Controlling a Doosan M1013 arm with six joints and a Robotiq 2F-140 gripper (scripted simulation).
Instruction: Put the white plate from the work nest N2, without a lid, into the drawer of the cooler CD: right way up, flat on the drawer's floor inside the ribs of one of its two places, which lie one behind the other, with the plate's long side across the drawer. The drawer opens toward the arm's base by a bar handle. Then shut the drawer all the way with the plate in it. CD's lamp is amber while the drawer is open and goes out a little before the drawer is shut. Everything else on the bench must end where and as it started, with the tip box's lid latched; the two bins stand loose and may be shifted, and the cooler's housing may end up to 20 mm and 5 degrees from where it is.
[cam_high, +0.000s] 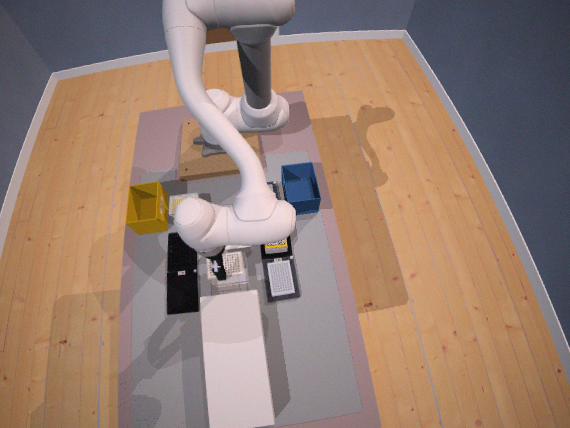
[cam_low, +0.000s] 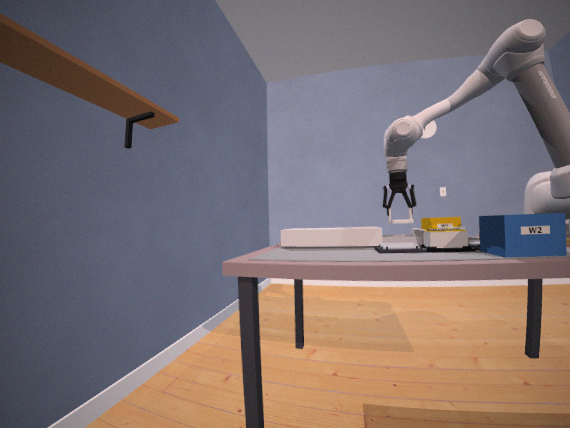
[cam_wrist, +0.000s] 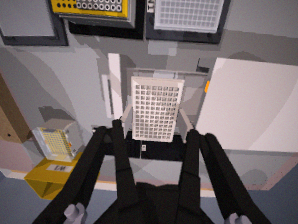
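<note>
Right now the drawer is 100 mm below my hand and 40 mm ahead of it. Round my hand: cooler CD (170 mm ahead, 90 mm below); white plate (20 mm below); black nest N2 (190 mm to the right, 120 mm below, 50 mm ahead).
</note>
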